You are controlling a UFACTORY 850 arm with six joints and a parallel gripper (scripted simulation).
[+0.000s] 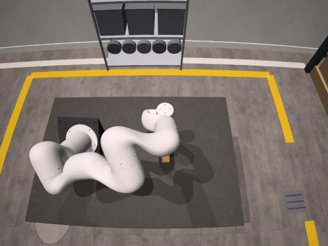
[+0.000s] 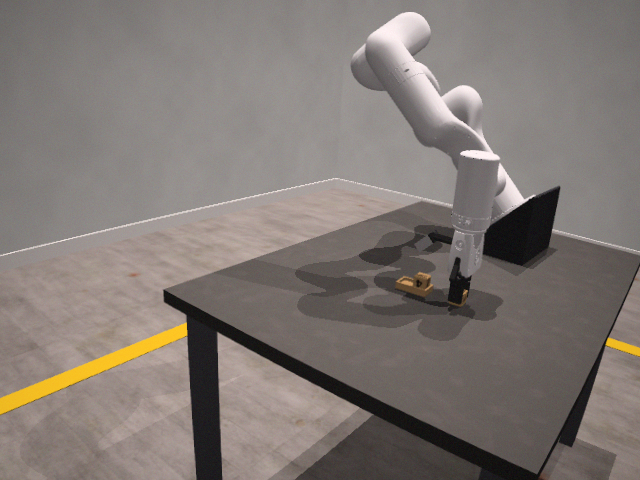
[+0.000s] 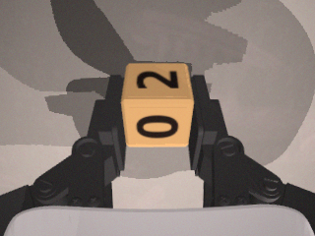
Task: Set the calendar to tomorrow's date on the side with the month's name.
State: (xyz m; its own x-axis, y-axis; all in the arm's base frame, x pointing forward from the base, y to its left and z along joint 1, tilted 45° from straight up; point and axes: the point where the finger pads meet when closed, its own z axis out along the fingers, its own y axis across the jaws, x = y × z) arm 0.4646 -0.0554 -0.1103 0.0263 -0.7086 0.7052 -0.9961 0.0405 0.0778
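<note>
Now: the calendar cube 10 mm below my hand. The rest, counted from my hand: wooden tray 110 mm to the right, 20 mm below.
</note>
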